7 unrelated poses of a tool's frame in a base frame.
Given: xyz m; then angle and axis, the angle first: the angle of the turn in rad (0 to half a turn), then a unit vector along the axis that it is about.
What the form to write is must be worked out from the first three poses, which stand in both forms.
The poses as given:
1: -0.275 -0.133 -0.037 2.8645 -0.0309 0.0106 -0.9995
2: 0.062 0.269 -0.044 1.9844 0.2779 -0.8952 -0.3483
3: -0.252 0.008 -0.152 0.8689 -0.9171 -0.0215 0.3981
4: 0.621 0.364 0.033 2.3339 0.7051 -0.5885 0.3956
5: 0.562 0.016 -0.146 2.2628 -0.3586 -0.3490 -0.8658
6: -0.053 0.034 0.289 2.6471 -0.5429 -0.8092 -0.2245
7: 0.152 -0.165 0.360 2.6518 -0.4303 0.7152 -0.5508
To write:
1: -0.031 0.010 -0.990 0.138 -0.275 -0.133 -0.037
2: 0.233 -0.750 -0.292 0.547 0.062 0.269 -0.044
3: -0.386 -0.009 0.168 0.907 -0.252 0.008 -0.152
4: 0.648 -0.541 0.364 0.393 0.621 0.364 0.033
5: -0.325 -0.316 -0.784 0.425 0.562 0.016 -0.146
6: -0.526 -0.785 -0.218 0.245 -0.053 0.034 0.289
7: -0.417 0.694 -0.534 0.242 0.152 -0.165 0.360
